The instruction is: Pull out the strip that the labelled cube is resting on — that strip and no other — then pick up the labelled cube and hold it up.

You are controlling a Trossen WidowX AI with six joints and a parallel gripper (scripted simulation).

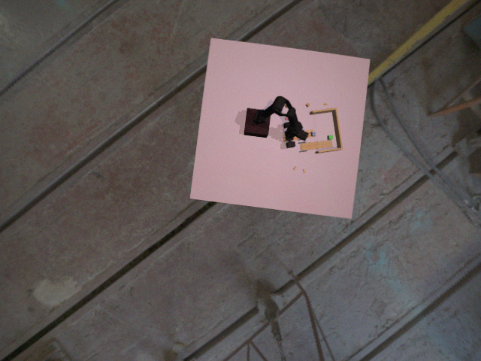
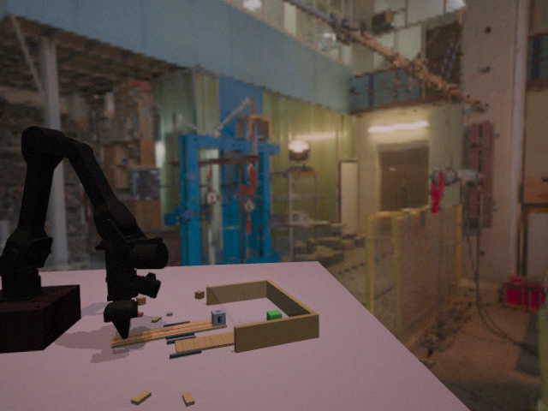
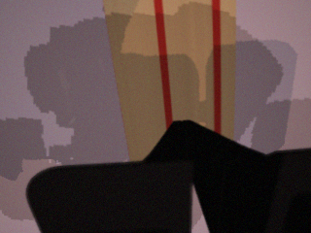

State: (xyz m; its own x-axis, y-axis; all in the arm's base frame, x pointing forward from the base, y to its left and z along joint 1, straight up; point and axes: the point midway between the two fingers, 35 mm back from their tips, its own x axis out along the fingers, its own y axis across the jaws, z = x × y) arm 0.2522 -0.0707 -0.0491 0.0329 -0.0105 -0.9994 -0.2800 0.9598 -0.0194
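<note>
The labelled grey cube is 200 mm ahead of my gripper tip, 60 mm to the left of it and 20 mm above it. Round my gripper tip: grey disc (150 mm to the left, 60 mm ahead); then red chip (150 mm to the left, 20 mm behind).
</note>
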